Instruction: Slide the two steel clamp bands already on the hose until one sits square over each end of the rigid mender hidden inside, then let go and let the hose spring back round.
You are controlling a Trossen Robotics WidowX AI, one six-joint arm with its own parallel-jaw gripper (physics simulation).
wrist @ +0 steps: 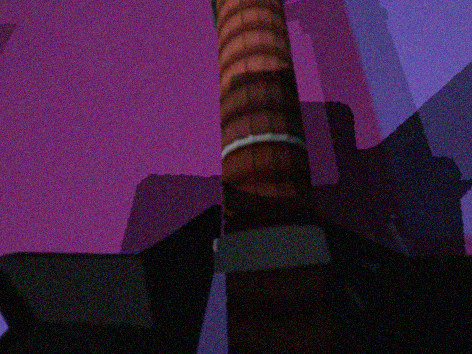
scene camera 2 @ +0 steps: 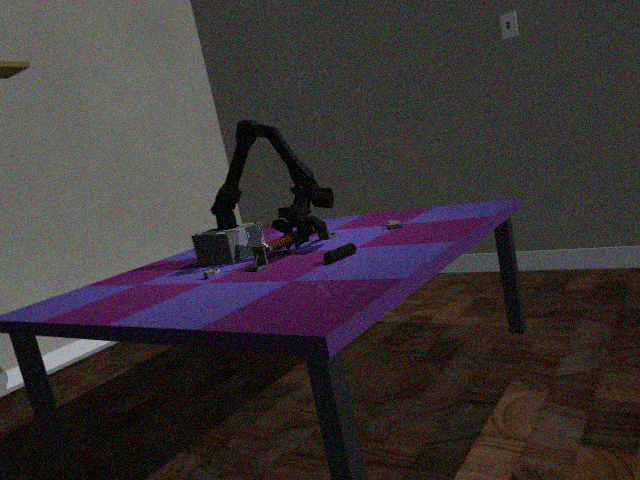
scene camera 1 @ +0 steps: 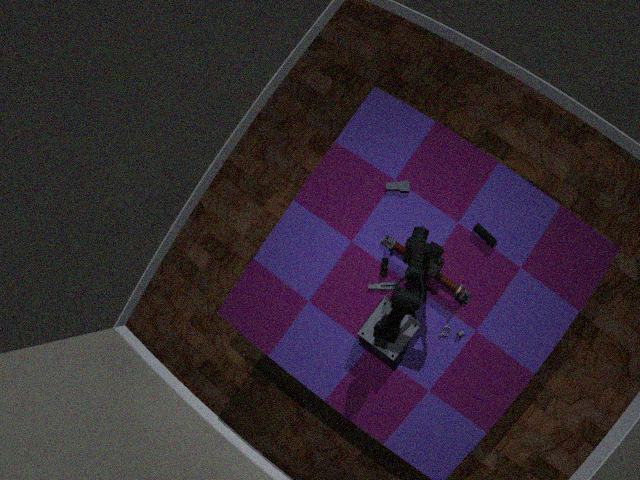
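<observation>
The red-orange ribbed hose point(scene camera 1: 450, 284) point(scene camera 2: 279, 242) point(wrist: 257, 50) runs between two grey end holders. A grey steel band point(wrist: 275, 249) sits across the hose between the fingers in the wrist view, almost square. A thin white ring line point(wrist: 265, 137) circles the hose a short way beyond it. My gripper point(scene camera 1: 430, 268) point(scene camera 2: 312, 237) point(wrist: 255, 213) is open around the hose, one black finger on each side of the band; a narrow gap shows beside the left finger. The second band cannot be made out, and the arm hides the hose's middle in scene camera 1.
The holders point(scene camera 1: 388, 242) point(scene camera 1: 463, 295) point(scene camera 2: 261, 255) stand at the hose's ends. Also on the table: a black cylinder point(scene camera 1: 484, 235) point(scene camera 2: 340, 253), a grey block point(scene camera 1: 398, 187) point(scene camera 2: 393, 224), a small black piece point(scene camera 1: 384, 267), a light tool point(scene camera 1: 381, 286), small pale pieces point(scene camera 1: 444, 331) point(scene camera 1: 461, 334) point(scene camera 2: 210, 272).
</observation>
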